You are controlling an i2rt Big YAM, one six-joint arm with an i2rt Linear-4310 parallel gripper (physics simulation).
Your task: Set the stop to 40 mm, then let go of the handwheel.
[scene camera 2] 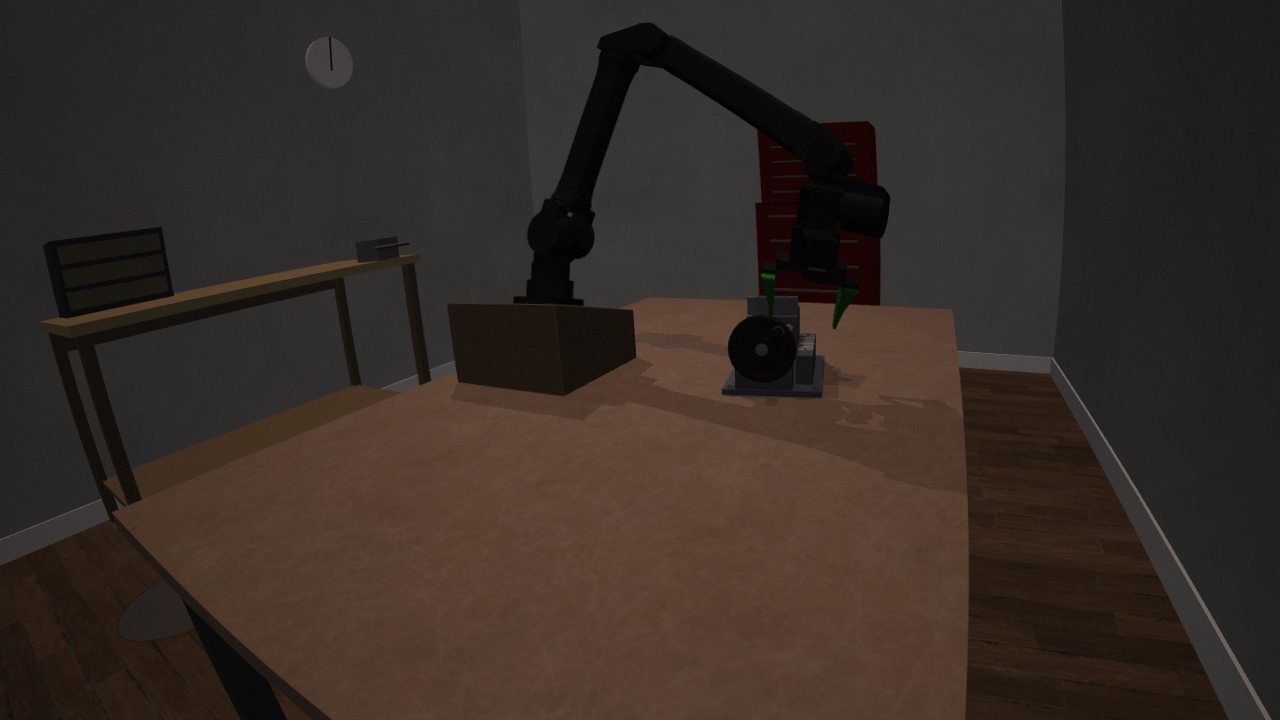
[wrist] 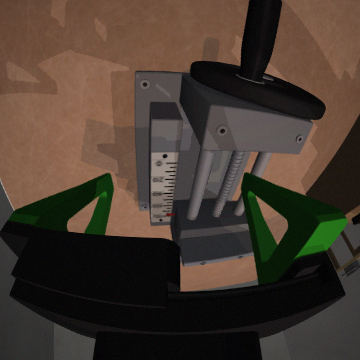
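Seen in the pictures: gripper, fingertip midpoint: [scene camera 2: 802,323] [wrist: 176,179]; arm's base, origin of the base link: [scene camera 2: 549,306].
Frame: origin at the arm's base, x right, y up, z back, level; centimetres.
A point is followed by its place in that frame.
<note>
The black handwheel [scene camera 2: 744,356] @[z -39.4, x 10.9, y -4.7 cm] [wrist: 215,80] @[z -46.0, x 9.9, y -1.2 cm] stands on the near side of the grey stop unit in the scene view. In the wrist view its black handle [wrist: 260,37] @[z -44.9, x 12.7, y -0.3 cm] points to the top edge. The dark sliding block [wrist: 215,232] @[z -40.4, x -5.0, y -1.9 cm] sits at the far end of the rods from the wheel. The red pointer [wrist: 170,214] @[z -44.7, x -6.3, y -5.5 cm] is near the last label of the white scale [wrist: 156,172] @[z -47.2, x -0.1, y -5.6 cm], which seems to read 80. My gripper [scene camera 2: 803,320] @[z -46.5, x 2.8, y -1.5 cm] [wrist: 176,179] @[z -46.5, x 2.8, y -1.5 cm] is open and empty above the unit, its green fingers apart, behind the wheel in the scene view, not touching it.
A brown box [scene camera 2: 505,349] @[z -0.7, x 15.1, y -4.3 cm] stands on the table [scene camera 2: 554,537] @[z -32.6, x 51.6, y -11.2 cm] left of the unit, in front of the arm's base. A red drawer cabinet [scene camera 2: 861,143] stands behind the table. A wooden bench [scene camera 2: 223,291] is at the left.
</note>
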